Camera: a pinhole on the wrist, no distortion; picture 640 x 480 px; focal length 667.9 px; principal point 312.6 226.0 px. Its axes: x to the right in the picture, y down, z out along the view. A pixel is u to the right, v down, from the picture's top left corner.
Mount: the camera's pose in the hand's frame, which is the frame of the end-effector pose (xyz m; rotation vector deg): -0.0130 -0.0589 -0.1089 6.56 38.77 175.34
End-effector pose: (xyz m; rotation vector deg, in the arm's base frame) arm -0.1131 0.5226 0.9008 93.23 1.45 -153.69
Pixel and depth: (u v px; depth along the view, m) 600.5 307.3 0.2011
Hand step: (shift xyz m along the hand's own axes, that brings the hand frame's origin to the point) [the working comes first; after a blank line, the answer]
In the camera's frame: 0.0867 0.0245 0.2011

-0.0846 0.0054 0.0893
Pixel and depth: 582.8 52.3 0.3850
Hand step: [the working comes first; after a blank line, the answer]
In the camera's frame: 0.1558 -0.1001 0.3850

-0.1415 0.1972 0.2080
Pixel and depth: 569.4 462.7 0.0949
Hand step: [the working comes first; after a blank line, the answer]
In the camera's frame: 0.0365 0.0336 0.0949

-0.0422 -0.0487 -0.0064
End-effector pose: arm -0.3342 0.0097 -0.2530 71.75 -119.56 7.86
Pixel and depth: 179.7 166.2 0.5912
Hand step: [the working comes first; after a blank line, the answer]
In the camera's frame: -0.1176 -0.0529 0.5912

0.1466 0.2354 0.3951
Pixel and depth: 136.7 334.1 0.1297
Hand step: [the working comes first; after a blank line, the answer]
In the camera's frame: -0.0342 0.0210 0.1297

0.0307 -0.0241 0.0148
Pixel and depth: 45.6 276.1 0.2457
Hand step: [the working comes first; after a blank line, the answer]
In the camera's frame: -0.0982 0.0184 0.2457

0.1029 0.0257 0.1141
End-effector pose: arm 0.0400 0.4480 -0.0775 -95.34 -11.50 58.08
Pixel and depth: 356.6 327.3 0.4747
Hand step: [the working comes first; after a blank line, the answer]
In the camera's frame: 0.0313 0.0720 0.4747

-0.0091 0.0762 0.3529
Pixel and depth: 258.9 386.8 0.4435
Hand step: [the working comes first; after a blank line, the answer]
In the camera's frame: -0.0357 0.1068 0.4435

0.0558 0.0302 0.3346
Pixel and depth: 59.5 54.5 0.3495
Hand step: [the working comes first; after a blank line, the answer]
In the camera's frame: -0.1324 -0.0897 0.3495

0.1434 0.1668 0.1600
